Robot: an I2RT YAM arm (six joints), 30 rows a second.
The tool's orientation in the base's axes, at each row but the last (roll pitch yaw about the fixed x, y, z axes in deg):
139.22, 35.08, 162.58
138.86, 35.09, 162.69
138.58, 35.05, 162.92
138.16, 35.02, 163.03
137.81, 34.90, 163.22
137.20, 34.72, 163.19
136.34, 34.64, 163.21
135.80, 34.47, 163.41
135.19, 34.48, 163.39
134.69, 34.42, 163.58
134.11, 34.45, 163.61
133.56, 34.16, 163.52
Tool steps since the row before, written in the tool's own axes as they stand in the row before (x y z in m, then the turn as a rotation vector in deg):
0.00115, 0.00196, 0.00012, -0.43, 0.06, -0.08
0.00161, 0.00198, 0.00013, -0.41, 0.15, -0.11
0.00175, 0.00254, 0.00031, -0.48, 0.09, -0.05
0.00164, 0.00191, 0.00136, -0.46, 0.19, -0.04
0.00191, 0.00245, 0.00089, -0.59, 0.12, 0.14
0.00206, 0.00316, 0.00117, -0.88, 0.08, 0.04
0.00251, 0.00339, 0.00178, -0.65, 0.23, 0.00
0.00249, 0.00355, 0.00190, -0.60, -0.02, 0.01
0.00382, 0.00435, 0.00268, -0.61, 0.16, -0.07
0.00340, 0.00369, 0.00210, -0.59, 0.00, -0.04
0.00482, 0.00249, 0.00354, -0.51, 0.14, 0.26
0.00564, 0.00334, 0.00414, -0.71, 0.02, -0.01
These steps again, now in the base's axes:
-0.00108, 0.00198, 0.00031, 0.28, -0.09, 0.33
-0.00145, 0.00210, 0.00006, 0.23, -0.03, 0.38
-0.00154, 0.00268, 0.00018, 0.33, -0.07, 0.36
-0.00075, 0.00266, -0.00073, 0.31, 0.03, 0.39
-0.00134, 0.00293, -0.00028, 0.53, 0.03, 0.32
-0.00142, 0.00368, -0.00011, 0.70, -0.12, 0.52
-0.00149, 0.00429, -0.00056, 0.47, 0.03, 0.50
-0.00147, 0.00447, -0.00049, 0.48, -0.15, 0.32
-0.00223, 0.00586, -0.00120, 0.41, -0.06, 0.48
-0.00216, 0.00490, -0.00098, 0.44, -0.16, 0.36
-0.00224, 0.00511, -0.00328, 0.53, 0.14, 0.22
-0.00274, 0.00634, -0.00352, 0.55, -0.16, 0.42

